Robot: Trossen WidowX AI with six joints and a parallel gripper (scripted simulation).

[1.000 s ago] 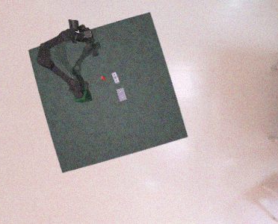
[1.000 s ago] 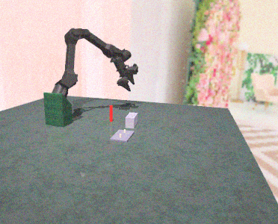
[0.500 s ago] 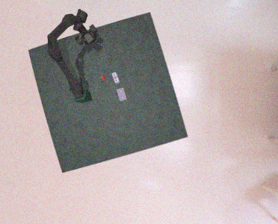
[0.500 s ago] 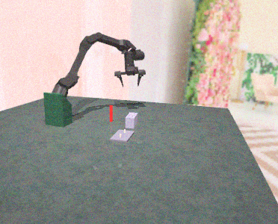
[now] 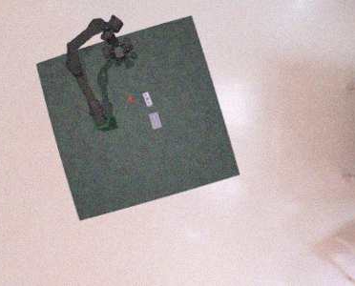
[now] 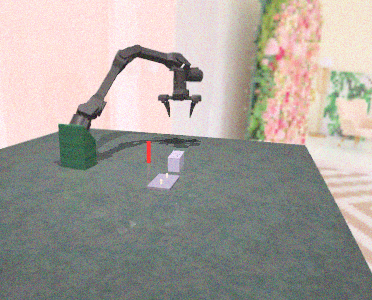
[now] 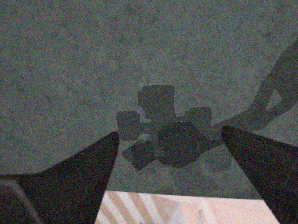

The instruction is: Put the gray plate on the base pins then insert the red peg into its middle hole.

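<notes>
Right now the gray plate is 6 cm ahead of my gripper tip, 32 cm to the right of it and 9 cm below it. The rest, counted from my gripper tip: base (6 cm ahead, 48 cm to the right, 12 cm below); then red peg (5 cm behind, 28 cm to the right, 9 cm below).
</notes>
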